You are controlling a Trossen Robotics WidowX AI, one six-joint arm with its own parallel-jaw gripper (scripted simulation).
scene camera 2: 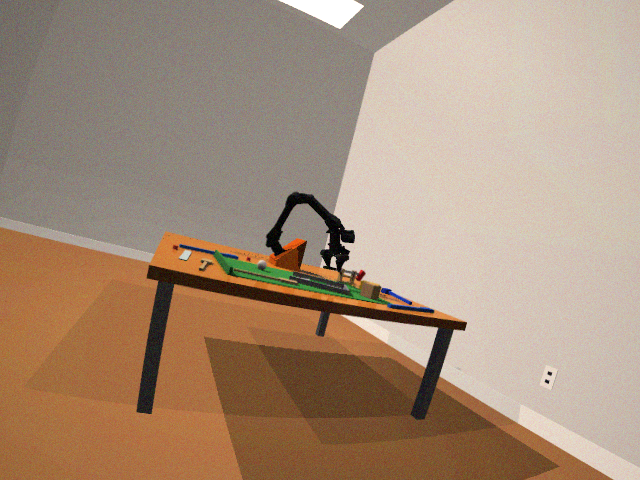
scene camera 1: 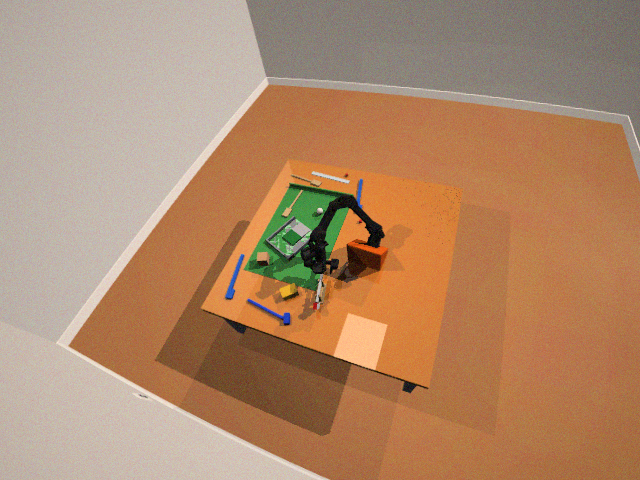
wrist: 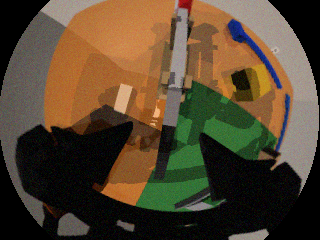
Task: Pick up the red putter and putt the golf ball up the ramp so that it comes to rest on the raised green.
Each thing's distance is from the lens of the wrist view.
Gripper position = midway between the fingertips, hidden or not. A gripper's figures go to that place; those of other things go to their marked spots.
my gripper (wrist: 166, 130): 0.10 m
yellow block (wrist: 250, 83): 0.19 m
